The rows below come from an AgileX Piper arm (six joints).
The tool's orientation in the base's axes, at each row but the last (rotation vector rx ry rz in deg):
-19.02, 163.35, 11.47
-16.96, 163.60, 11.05
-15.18, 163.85, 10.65
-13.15, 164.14, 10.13
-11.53, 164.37, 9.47
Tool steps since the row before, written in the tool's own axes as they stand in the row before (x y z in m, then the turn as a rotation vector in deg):
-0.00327, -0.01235, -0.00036, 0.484, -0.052, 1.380
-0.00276, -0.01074, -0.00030, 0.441, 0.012, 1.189
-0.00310, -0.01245, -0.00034, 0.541, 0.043, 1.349
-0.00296, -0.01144, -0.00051, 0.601, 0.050, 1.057
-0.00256, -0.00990, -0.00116, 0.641, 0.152, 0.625
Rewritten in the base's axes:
0.00598, -0.01129, -0.00006, -0.106, 0.078, -1.457
0.00488, -0.00996, -0.00007, -0.127, 0.118, -1.256
0.00531, -0.01169, -0.00011, -0.188, 0.156, -1.433
0.00466, -0.01087, 0.00014, -0.319, 0.114, -1.169
0.00366, -0.00958, 0.00086, -0.480, 0.153, -0.755

